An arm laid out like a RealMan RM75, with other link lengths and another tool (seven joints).
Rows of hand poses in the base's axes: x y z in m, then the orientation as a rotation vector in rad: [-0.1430 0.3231 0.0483 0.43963 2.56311 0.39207]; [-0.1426 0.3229 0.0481 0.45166 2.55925 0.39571]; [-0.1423 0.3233 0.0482 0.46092 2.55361 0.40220]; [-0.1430 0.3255 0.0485 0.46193 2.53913 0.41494]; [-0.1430 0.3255 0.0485 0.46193 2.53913 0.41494]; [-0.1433 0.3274 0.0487 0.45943 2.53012 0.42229]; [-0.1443 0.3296 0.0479 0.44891 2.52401 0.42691]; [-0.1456 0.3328 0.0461 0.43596 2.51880 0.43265]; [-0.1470 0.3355 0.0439 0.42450 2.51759 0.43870]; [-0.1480 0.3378 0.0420 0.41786 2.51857 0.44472]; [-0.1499 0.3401 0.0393 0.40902 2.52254 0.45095]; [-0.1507 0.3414 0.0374 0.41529 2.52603 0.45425]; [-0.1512 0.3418 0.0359 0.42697 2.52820 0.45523]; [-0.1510 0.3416 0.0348 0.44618 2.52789 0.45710]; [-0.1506 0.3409 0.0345 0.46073 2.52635 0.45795]
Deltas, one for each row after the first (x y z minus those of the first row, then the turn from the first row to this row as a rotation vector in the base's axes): [0.0004 -0.0002 -0.0002 0.00502 -0.00081 -0.00827]; [0.0007 0.0002 -0.0001 0.01146 -0.00394 -0.01452]; [0.0000 0.0024 0.0002 0.02048 -0.01750 -0.01606]; [0.0000 0.0024 0.0002 0.02048 -0.01750 -0.01606]; [-0.0003 0.0043 0.0004 0.02506 -0.02669 -0.01501]; [-0.0013 0.0065 -0.0004 0.02607 -0.03507 -0.00839]; [-0.0026 0.0097 -0.0022 0.02740 -0.04314 0.00036]; [-0.0040 0.0124 -0.0044 0.02935 -0.04695 0.00913]; [-0.0050 0.0147 -0.0063 0.03233 -0.04749 0.01514]; [-0.0069 0.0170 -0.0090 0.03505 -0.04564 0.02338]; [-0.0077 0.0183 -0.0109 0.03879 -0.04077 0.02060]; [-0.0082 0.0187 -0.0124 0.04195 -0.03592 0.01337]; [-0.0080 0.0185 -0.0135 0.04729 -0.03157 0.00066]; [-0.0076 0.0178 -0.0138 0.05091 -0.02946 -0.00938]
